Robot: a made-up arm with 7 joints.
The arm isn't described. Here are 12 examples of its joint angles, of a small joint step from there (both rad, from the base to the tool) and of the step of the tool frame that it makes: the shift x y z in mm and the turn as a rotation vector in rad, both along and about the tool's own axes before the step.
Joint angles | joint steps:
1: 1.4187 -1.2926 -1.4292 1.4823 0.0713 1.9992 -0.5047 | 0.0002 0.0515 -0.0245 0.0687 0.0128 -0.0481 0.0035
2: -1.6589 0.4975 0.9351 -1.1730 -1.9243 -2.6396 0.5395 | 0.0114 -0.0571 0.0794 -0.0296 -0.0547 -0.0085 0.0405
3: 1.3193 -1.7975 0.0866 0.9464 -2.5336 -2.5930 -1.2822 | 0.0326 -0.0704 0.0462 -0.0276 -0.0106 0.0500 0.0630
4: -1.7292 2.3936 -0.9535 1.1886 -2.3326 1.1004 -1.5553 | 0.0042 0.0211 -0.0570 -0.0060 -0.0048 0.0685 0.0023
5: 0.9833 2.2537 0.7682 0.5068 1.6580 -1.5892 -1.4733 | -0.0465 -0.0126 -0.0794 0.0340 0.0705 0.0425 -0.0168
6: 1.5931 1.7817 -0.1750 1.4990 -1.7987 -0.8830 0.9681 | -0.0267 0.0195 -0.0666 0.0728 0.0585 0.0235 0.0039
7: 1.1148 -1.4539 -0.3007 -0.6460 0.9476 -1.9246 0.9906 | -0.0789 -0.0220 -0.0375 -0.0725 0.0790 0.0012 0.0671
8: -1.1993 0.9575 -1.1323 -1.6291 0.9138 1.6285 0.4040 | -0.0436 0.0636 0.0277 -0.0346 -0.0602 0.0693 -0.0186
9: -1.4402 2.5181 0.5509 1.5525 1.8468 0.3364 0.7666 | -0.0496 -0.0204 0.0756 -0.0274 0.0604 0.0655 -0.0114
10: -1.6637 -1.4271 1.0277 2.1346 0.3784 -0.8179 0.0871 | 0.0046 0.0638 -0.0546 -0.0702 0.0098 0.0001 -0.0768
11: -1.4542 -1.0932 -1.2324 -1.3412 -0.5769 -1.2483 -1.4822 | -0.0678 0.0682 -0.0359 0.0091 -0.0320 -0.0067 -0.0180
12: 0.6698 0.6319 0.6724 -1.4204 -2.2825 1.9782 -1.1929 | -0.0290 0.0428 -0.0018 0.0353 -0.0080 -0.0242 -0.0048
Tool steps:
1: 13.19 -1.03 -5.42 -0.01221 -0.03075 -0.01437
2: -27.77 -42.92 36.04 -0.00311 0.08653 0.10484
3: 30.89 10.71 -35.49 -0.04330 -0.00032 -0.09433
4: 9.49 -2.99 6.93 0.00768 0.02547 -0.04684
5: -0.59 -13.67 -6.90 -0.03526 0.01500 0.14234
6: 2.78 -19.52 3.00 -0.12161 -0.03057 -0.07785
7: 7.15 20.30 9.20 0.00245 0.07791 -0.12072
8: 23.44 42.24 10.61 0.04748 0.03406 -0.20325
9: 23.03 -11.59 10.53 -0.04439 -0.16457 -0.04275
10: 18.87 -7.55 8.78 -0.09540 0.02354 -0.07109
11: 20.85 7.93 -4.50 0.02294 -0.15010 -0.05001
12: 23.76 -11.66 2.03 0.02943 0.05606 0.05819
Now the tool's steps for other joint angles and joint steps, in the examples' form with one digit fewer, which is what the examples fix.
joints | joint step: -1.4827 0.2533 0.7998 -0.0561 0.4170 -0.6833 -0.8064 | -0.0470 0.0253 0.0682 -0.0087 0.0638 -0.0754 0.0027
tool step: -9.0 10.7 1.1 0.0338 -0.0592 0.0838
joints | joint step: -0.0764 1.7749 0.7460 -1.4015 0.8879 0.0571 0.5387 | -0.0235 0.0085 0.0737 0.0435 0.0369 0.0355 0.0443
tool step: 8.4 -7.8 -12.2 0.0203 0.0432 -0.0971
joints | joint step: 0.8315 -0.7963 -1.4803 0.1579 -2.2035 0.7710 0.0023 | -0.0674 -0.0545 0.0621 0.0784 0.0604 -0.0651 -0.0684
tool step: 8.5 -14.8 -12.8 -0.0710 -0.0401 -0.0174
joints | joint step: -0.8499 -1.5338 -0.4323 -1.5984 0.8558 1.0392 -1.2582 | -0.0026 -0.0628 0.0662 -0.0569 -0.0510 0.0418 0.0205
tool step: 44.2 13.4 -12.7 -0.0017 0.1119 -0.0471
